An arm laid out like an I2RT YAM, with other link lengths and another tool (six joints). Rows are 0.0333 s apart.
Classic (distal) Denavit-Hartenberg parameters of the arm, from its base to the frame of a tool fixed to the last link. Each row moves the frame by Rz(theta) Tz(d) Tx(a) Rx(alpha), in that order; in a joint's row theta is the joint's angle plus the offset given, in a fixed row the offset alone. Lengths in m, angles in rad.
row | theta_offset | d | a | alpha
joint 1 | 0.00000 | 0.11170 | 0.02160 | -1.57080
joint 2 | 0.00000 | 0.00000 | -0.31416 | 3.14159
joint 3 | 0.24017 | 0.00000 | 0.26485 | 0.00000
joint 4 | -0.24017 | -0.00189 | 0.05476 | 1.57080
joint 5 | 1.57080 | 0.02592 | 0.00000 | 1.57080
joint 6 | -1.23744 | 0.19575 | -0.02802 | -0.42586
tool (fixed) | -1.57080 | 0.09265 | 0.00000 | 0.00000
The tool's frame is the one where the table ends.
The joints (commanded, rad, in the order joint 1, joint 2, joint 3, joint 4, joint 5, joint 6), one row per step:
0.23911 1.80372 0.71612 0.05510 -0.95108 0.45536
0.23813 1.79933 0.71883 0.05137 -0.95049 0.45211
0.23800 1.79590 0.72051 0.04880 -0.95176 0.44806
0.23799 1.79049 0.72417 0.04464 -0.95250 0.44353
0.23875 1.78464 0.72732 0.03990 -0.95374 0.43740
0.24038 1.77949 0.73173 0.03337 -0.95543 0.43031
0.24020 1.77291 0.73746 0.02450 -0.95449 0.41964
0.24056 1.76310 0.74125 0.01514 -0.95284 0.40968
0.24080 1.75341 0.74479 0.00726 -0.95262 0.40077
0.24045 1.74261 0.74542 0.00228 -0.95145 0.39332
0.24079 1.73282 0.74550 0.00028 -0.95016 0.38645
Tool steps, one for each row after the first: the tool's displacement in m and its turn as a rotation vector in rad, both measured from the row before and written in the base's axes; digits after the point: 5 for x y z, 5 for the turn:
0.00129 -0.00020 0.00153 -0.00001 -0.00619 0.00034
0.00050 0.00018 0.00141 0.00125 -0.00570 0.00254
0.00124 0.00030 0.00227 0.00131 -0.00853 0.00262
0.00068 0.00046 0.00232 0.00141 -0.00919 0.00443
0.00041 0.00074 0.00237 0.00139 -0.00874 0.00600
0.00162 -0.00012 0.00241 -0.00105 -0.01277 0.00455
0.00097 -0.00020 0.00281 -0.00140 -0.01307 0.00436
0.00093 0.00002 0.00311 0.00013 -0.01295 0.00448
0.00076 -0.00034 0.00277 -0.00025 -0.01295 0.00265
0.00088 -0.00009 0.00250 0.00004 -0.01385 0.00297

